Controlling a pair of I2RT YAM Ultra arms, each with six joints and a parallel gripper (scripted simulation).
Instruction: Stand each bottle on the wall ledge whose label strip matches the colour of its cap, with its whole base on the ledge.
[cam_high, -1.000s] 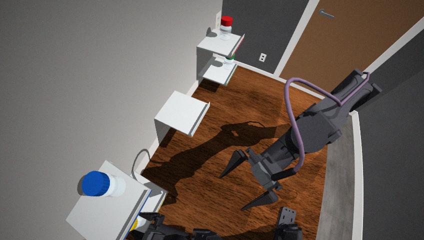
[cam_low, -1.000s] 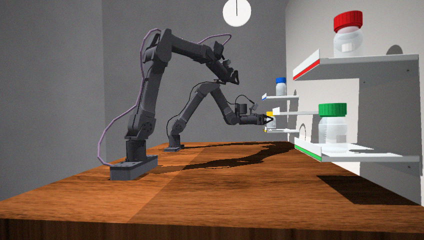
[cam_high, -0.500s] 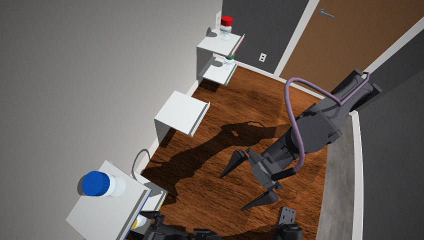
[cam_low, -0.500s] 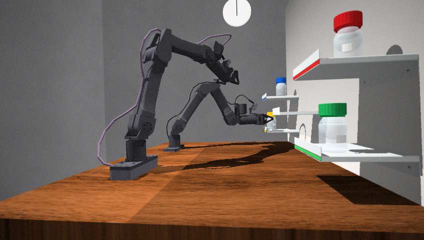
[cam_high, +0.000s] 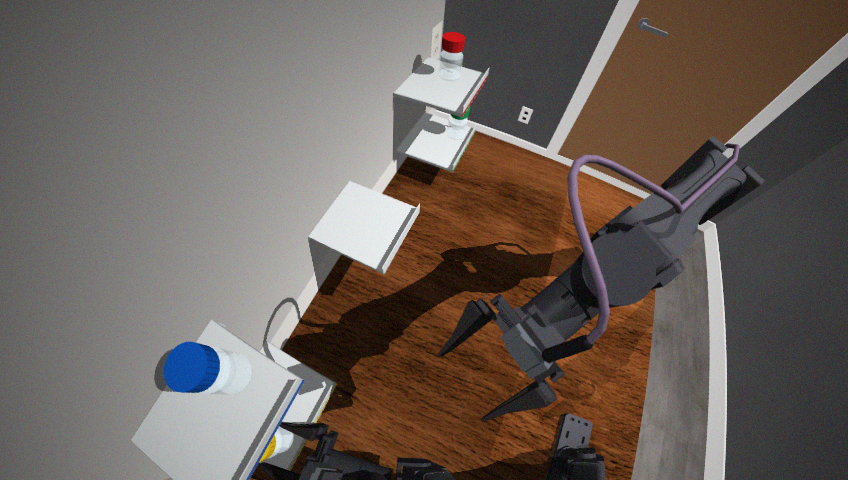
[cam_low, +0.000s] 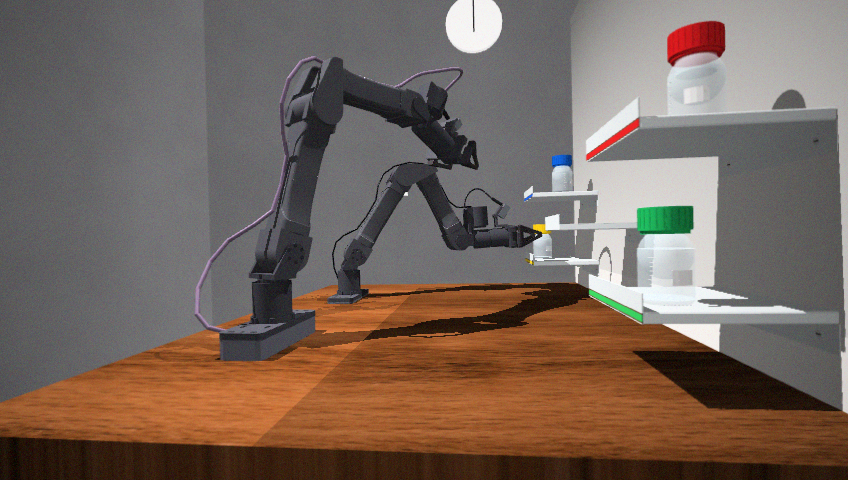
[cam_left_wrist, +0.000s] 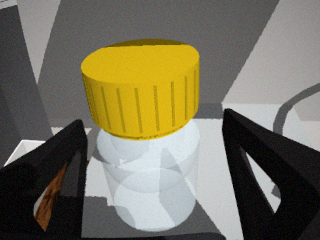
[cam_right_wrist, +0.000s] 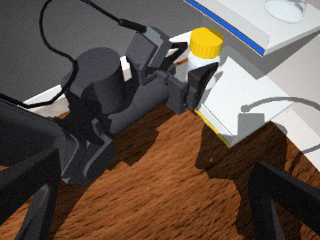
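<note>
Right now the yellow-capped bottle is 2 cm ahead of my left hand, 1 cm to the left of it and 3 cm below it. From my left hand the other things lie so: blue-capped bottle: 6 cm ahead, 9 cm to the right, 16 cm above; green-capped bottle: 2 cm behind, 87 cm to the right, 3 cm below; wall: 15 cm ahead, 44 cm to the right, 28 cm above.
</note>
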